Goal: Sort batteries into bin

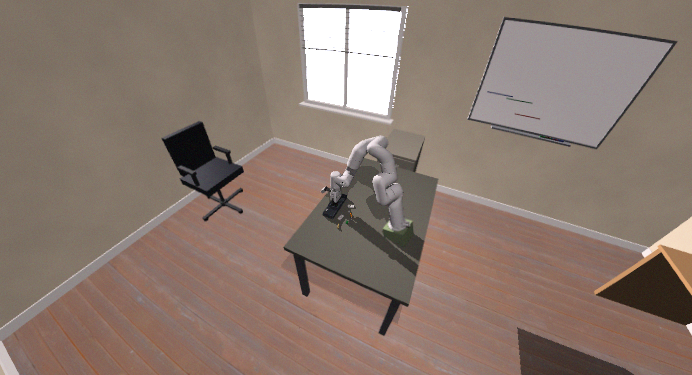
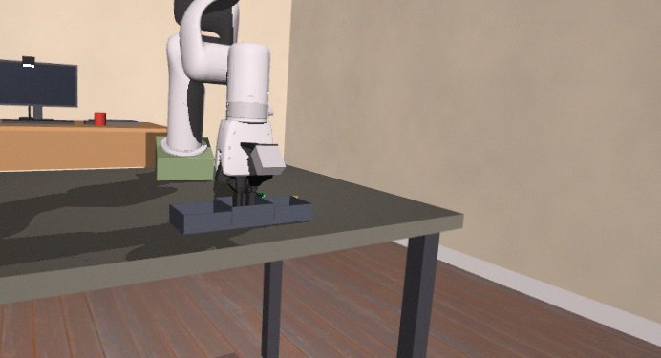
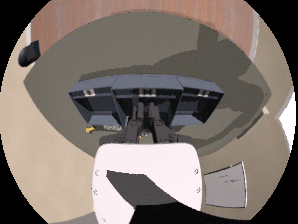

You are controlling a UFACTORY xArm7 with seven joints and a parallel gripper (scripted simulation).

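Now: the three joined dark bins 2 cm below my hand. From my hand the other things lie so: dark ring 11 cm behind, 3 cm below, 1 cm to the right; then green piece 16 cm behind, 10 cm to the left, 3 cm below; then orange battery 15 cm behind, 3 cm below, 2 cm to the left.
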